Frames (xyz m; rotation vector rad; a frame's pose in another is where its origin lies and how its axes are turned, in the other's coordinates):
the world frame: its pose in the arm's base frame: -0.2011 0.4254 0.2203 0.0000 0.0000 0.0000
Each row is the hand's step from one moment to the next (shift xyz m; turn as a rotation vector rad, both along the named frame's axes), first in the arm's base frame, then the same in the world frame.
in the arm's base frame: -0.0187 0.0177 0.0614 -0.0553 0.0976 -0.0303
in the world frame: -0.0187 0.0177 0.0614 -0.0553 0.0976 -0.0303
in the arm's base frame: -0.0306 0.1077 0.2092 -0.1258 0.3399 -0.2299
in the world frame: -0.0306 0.1077 0.2092 -0.1258 0.3399 -0.2299
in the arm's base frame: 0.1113 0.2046 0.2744 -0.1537 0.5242 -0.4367
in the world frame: 0.1113 0.2046 0.2744 -0.1537 0.5242 -0.4367
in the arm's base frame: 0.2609 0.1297 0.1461 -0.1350 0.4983 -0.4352
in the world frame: 0.2609 0.1297 0.1461 -0.1350 0.4983 -0.4352
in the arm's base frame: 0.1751 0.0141 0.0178 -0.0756 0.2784 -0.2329
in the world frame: 0.1751 0.0141 0.0178 -0.0756 0.2784 -0.2329
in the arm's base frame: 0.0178 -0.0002 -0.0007 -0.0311 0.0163 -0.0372
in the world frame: 0.0178 -0.0002 -0.0007 -0.0311 0.0163 -0.0372
